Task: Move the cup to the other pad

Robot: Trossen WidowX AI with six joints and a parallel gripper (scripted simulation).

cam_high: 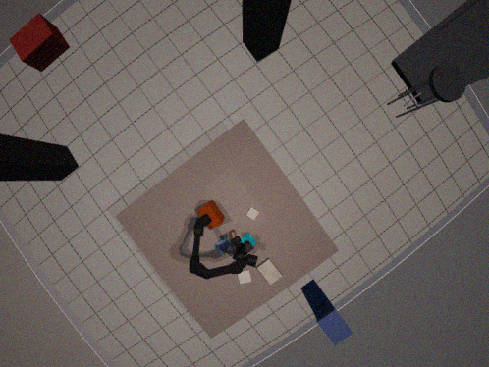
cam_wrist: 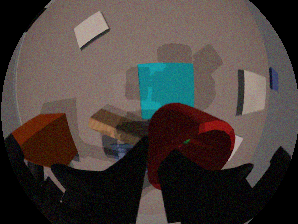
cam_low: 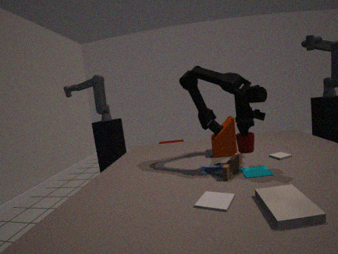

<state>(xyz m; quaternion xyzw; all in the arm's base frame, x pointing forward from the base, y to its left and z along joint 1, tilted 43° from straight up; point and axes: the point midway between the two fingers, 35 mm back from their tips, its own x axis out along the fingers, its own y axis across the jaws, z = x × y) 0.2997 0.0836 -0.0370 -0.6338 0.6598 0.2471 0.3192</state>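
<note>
The green marble lies 40 mm ahead of my gripper tip, 20 mm to the right of it and 20 mm below it. Also, from my gripper tip: dark red cup (30 mm ahead, 10 mm to the right); teal pad (130 mm below, 40 mm ahead, 30 mm to the left); wooden bar (110 mm below, 60 mm to the right).
</note>
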